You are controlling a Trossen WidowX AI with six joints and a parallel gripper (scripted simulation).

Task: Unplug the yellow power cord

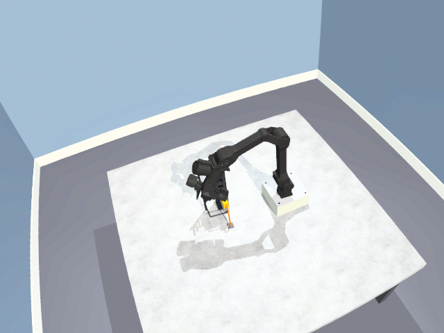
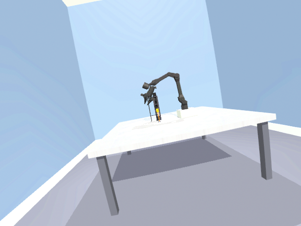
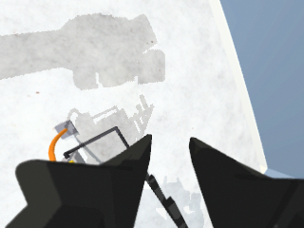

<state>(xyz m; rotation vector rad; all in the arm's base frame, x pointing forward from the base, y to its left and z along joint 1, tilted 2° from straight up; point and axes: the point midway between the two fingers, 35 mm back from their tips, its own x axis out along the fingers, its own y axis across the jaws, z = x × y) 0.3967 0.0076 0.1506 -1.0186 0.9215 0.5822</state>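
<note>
Right now my gripper tip is 110 mm past the yellow plug, 40 mm to the left of it and 80 mm above it.
</note>
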